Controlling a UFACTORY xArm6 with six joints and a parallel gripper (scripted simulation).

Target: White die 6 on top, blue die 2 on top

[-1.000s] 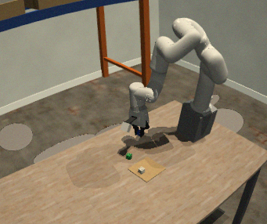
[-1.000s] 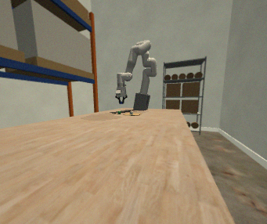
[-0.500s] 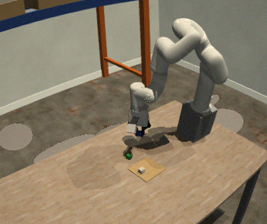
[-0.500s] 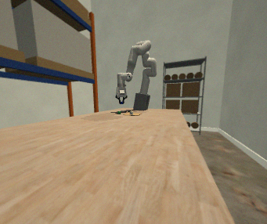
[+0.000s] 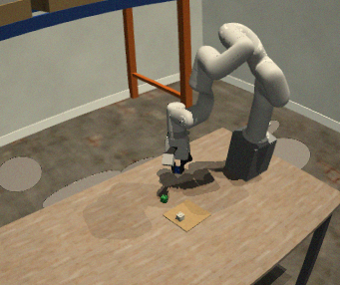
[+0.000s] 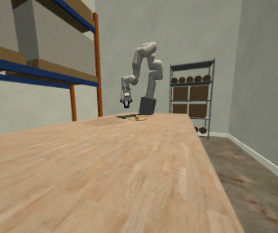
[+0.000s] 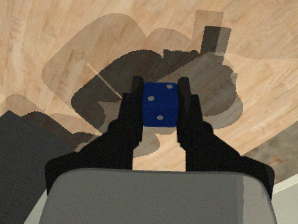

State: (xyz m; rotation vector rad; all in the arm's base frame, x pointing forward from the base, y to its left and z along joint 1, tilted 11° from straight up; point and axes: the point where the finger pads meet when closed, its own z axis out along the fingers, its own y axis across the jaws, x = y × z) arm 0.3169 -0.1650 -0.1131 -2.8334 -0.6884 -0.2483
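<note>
Right now the blue die is 1 cm below my hand. The rest, counted from my hand: green die 10 cm below, 10 cm ahead, 1 cm to the left; tan mat 15 cm to the left, 11 cm below, 10 cm ahead; white die 14 cm to the left, 14 cm ahead, 9 cm below.
</note>
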